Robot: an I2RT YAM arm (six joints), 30 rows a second.
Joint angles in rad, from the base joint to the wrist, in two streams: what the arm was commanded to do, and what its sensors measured. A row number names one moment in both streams.
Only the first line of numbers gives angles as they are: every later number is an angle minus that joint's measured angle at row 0.
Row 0, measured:
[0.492 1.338 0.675 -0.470 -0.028 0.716]
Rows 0 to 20, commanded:
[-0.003 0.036 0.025 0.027 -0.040 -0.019]
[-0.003 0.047 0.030 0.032 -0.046 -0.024]
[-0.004 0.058 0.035 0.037 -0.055 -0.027]
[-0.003 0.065 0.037 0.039 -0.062 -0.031]
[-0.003 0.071 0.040 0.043 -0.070 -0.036]
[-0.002 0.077 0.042 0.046 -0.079 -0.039]
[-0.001 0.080 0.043 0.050 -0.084 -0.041]
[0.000 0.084 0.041 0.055 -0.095 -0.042]
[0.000 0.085 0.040 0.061 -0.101 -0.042]
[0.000 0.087 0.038 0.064 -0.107 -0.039]
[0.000 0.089 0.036 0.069 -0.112 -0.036]
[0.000 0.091 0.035 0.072 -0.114 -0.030]
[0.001 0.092 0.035 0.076 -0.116 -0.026]
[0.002 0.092 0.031 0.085 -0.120 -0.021]
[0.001 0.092 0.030 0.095 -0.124 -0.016]
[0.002 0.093 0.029 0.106 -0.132 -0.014]
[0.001 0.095 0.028 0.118 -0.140 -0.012]
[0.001 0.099 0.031 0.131 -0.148 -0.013]
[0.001 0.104 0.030 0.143 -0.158 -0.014]
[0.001 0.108 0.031 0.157 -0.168 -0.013]
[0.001 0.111 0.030 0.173 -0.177 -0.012]
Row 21, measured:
[-0.002 0.096 0.026 0.089 -0.119 -0.020]
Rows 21 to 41, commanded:
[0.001 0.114 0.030 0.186 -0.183 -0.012]
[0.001 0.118 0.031 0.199 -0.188 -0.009]
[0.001 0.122 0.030 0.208 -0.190 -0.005]
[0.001 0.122 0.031 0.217 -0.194 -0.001]
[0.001 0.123 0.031 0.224 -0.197 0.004]
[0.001 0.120 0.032 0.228 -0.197 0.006]
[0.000 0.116 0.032 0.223 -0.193 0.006]
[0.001 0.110 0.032 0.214 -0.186 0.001]
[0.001 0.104 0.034 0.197 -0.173 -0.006]
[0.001 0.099 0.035 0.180 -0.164 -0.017]
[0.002 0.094 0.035 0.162 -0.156 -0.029]
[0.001 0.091 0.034 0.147 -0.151 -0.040]
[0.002 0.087 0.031 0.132 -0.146 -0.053]
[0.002 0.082 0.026 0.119 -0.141 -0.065]
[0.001 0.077 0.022 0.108 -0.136 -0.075]
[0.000 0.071 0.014 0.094 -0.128 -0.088]
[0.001 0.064 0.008 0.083 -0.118 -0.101]
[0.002 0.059 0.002 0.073 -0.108 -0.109]
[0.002 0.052 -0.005 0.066 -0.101 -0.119]
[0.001 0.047 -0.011 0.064 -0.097 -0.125]
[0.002 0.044 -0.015 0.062 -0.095 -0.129]
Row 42, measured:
[-0.005 0.067 0.014 0.094 -0.117 -0.085]
